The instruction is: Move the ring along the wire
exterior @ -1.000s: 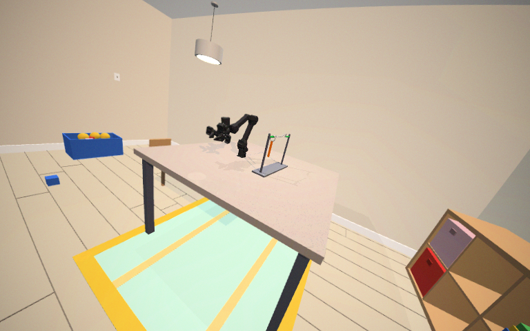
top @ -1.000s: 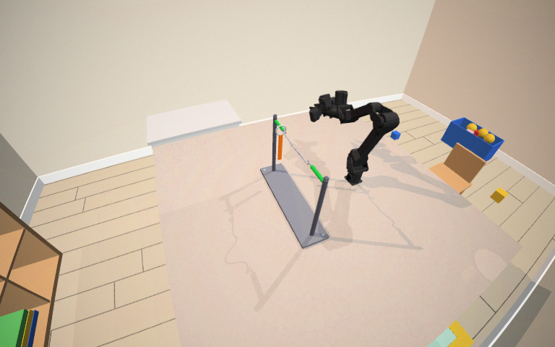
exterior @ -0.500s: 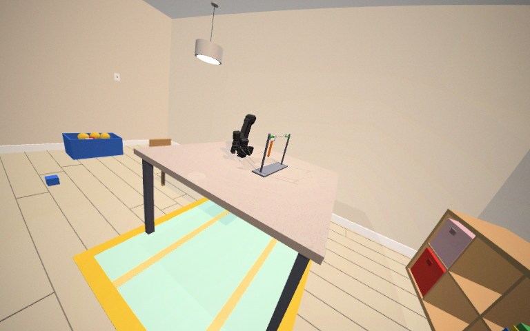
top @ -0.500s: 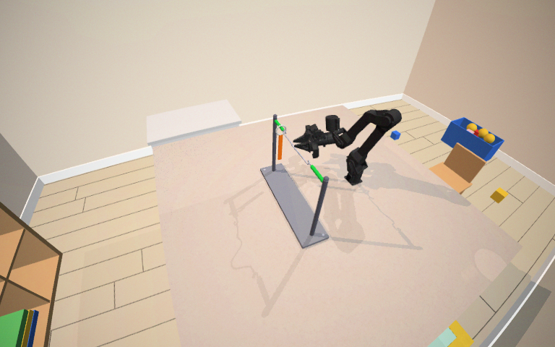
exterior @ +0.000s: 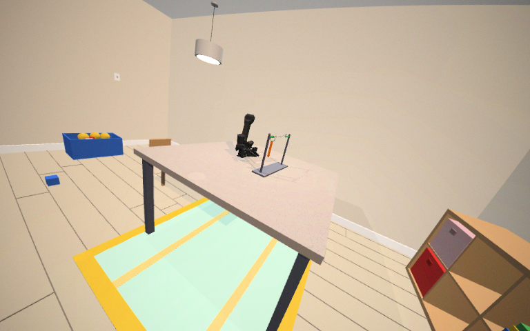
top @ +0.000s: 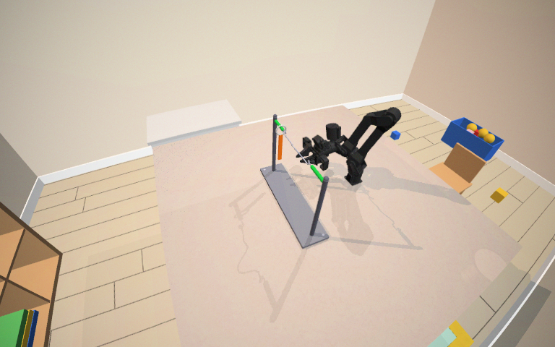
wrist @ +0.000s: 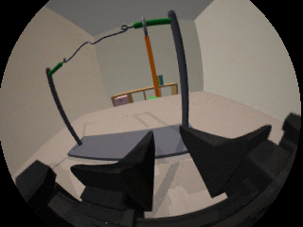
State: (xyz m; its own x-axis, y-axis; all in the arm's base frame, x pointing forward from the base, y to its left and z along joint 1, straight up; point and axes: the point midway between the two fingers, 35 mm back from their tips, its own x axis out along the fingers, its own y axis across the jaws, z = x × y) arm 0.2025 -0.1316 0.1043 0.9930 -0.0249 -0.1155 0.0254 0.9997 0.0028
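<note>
Right now my gripper tip is 13 cm below the ring with orange handle and 9 cm short of it.
</note>
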